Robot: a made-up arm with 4 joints. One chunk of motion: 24 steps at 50 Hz.
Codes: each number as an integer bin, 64 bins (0 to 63) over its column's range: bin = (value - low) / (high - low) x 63, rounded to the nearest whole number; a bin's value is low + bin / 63 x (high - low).
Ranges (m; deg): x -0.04..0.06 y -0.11..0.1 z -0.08..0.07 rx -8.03..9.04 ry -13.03..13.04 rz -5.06..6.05
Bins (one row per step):
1: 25 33 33 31 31 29
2: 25 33 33 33 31 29
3: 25 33 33 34 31 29
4: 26 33 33 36 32 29
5: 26 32 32 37 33 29
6: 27 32 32 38 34 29
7: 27 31 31 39 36 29
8: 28 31 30 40 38 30
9: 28 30 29 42 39 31
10: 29 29 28 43 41 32
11: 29 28 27 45 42 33
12: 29 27 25 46 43 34
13: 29 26 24 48 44 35
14: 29 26 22 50 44 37
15: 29 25 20 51 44 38
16: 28 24 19 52 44 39
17: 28 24 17 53 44 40
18: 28 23 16 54 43 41
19: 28 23 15 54 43 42
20: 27 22 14 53 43 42
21: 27 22 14 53 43 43
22: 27 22 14 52 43 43
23: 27 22 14 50 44 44
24: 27 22 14 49 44 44
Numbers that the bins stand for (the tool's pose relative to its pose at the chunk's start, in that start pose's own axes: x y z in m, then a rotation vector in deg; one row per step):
1: -0.0003 0.0000 -0.0014 0.37 -0.20 0.05
2: -0.0003 0.0000 -0.0014 0.91 -0.20 0.05
3: -0.0003 0.0000 -0.0014 1.18 -0.20 0.05
4: 0.0013 0.0000 -0.0014 1.72 0.21 0.05
5: 0.0013 -0.0033 -0.0038 2.00 0.63 0.05
6: 0.0029 -0.0033 -0.0038 2.27 1.04 0.05
7: 0.0029 -0.0067 -0.0062 2.54 1.87 0.05
8: 0.0044 -0.0067 -0.0086 2.81 2.69 0.23
9: 0.0044 -0.0100 -0.0110 3.35 3.11 0.41
10: 0.0060 -0.0133 -0.0133 3.62 3.94 0.58
11: 0.0060 -0.0167 -0.0157 4.16 4.35 0.76
12: 0.0060 -0.0200 -0.0205 4.43 4.76 0.94
13: 0.0060 -0.0233 -0.0229 4.98 5.18 1.11
14: 0.0060 -0.0233 -0.0276 5.52 5.18 1.46
15: 0.0060 -0.0267 -0.0324 5.79 5.18 1.64
16: 0.0044 -0.0300 -0.0348 6.06 5.18 1.82
17: 0.0044 -0.0300 -0.0395 6.33 5.18 1.99
18: 0.0044 -0.0333 -0.0419 6.60 4.76 2.17
19: 0.0044 -0.0333 -0.0443 6.60 4.76 2.35
20: 0.0029 -0.0367 -0.0467 6.33 4.76 2.35
21: 0.0029 -0.0367 -0.0467 6.33 4.76 2.52
22: 0.0029 -0.0367 -0.0467 6.06 4.76 2.52
23: 0.0029 -0.0367 -0.0467 5.52 5.18 2.70
24: 0.0029 -0.0367 -0.0467 5.25 5.18 2.70

